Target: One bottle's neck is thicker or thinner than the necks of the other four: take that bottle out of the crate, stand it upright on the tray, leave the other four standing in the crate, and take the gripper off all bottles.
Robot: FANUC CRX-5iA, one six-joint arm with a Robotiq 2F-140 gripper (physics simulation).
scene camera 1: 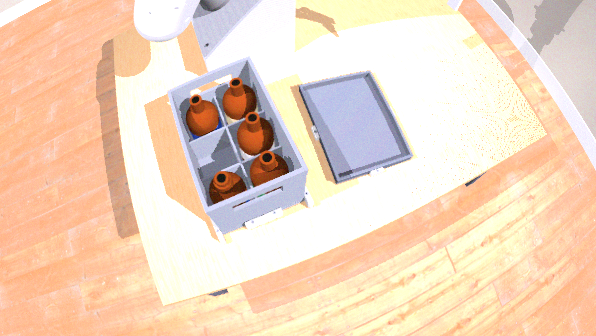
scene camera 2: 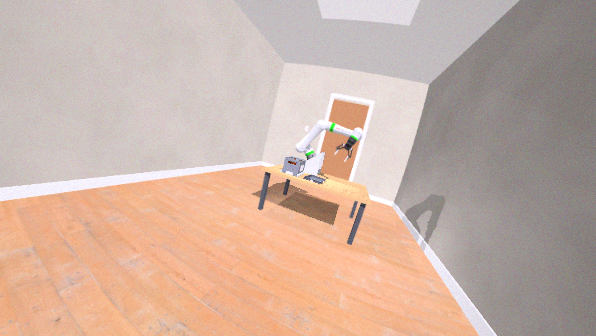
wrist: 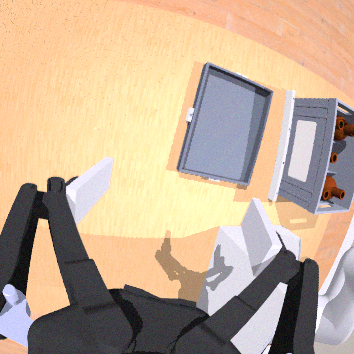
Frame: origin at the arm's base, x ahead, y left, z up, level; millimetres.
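Seen in the pictures: gripper, fingertip midpoint: (scene camera 1: 432, 1) (scene camera 2: 339, 158) (wrist: 178, 192); arm's base, origin of the base link: (scene camera 2: 312, 158).
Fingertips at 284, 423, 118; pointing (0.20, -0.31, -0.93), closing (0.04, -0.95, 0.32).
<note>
Offsets run from my fingertips to a thing's top centre, as dx, dy, dz. "spot": to the spot under its first point. Level surfaces: height alone.
A grey crate {+135, -460, -132} (scene camera 1: 295, 190) (scene camera 2: 293, 166) (wrist: 324, 145) holds five upright orange-brown bottles. In scene camera 1 they are the back left bottle {+53, -517, -144} (scene camera 1: 202, 118), back right bottle {+37, -431, -144} (scene camera 1: 239, 102), middle right bottle {+128, -413, -144} (scene camera 1: 255, 137), front right bottle {+211, -404, -144} (scene camera 1: 270, 172) and front left bottle {+228, -489, -144} (scene camera 1: 227, 191); the middle left compartment is empty. I cannot tell surely which neck differs. The grey tray {+105, -182, -282} (scene camera 1: 357, 174) (scene camera 2: 315, 179) (wrist: 185, 145) lies beside the crate and bears no bottle. My gripper (scene camera 2: 342, 155) (wrist: 178, 192) is open and empty, high above the table and away from the crate and tray.
The wooden table {dz -307} (scene camera 1: 425, 90) (wrist: 125, 100) bears the crate and tray. A pale upright block (scene camera 1: 245, 35) (wrist: 220, 260) stands near the arm's base, behind the crate. The white arm (scene camera 1: 162, 20) (scene camera 2: 312, 137) (wrist: 337, 310) reaches over this side. Small white brackets {spot: +278, -434, -277} (scene camera 1: 264, 218) edge the crate.
</note>
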